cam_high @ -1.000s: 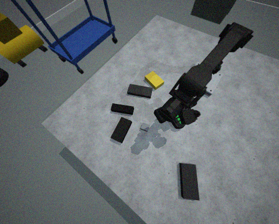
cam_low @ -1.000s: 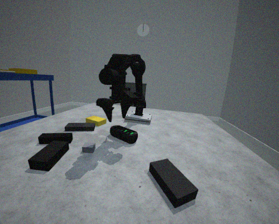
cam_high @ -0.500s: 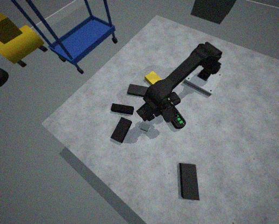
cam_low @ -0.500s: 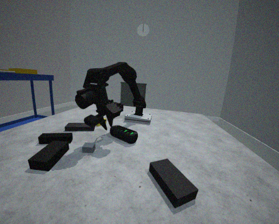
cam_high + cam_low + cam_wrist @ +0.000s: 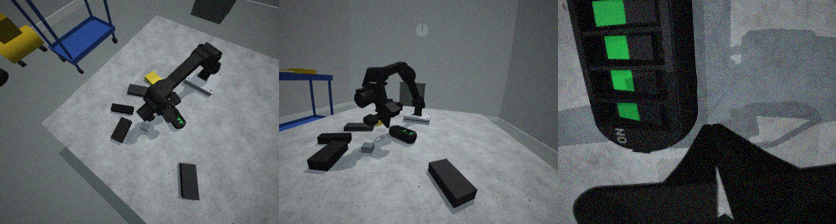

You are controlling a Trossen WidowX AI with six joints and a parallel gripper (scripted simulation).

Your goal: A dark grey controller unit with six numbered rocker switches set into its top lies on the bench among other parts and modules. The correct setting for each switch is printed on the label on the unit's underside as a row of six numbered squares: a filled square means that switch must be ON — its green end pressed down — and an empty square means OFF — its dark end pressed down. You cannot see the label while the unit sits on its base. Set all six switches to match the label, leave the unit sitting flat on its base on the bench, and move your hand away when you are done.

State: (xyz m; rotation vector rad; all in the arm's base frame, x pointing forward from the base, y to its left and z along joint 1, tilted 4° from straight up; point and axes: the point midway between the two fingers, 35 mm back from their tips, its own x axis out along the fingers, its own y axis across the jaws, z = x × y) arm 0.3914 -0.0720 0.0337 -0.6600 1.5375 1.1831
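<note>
Right now my gripper tip is 13 cm short of the grey cube, 3 cm to the left of it and 4 cm above it. From my gripper tip the other things lie so: yellow block: 17 cm behind, 18 cm to the right, 4 cm below; dark block: 21 cm ahead, 29 cm to the left, 4 cm below.
</note>
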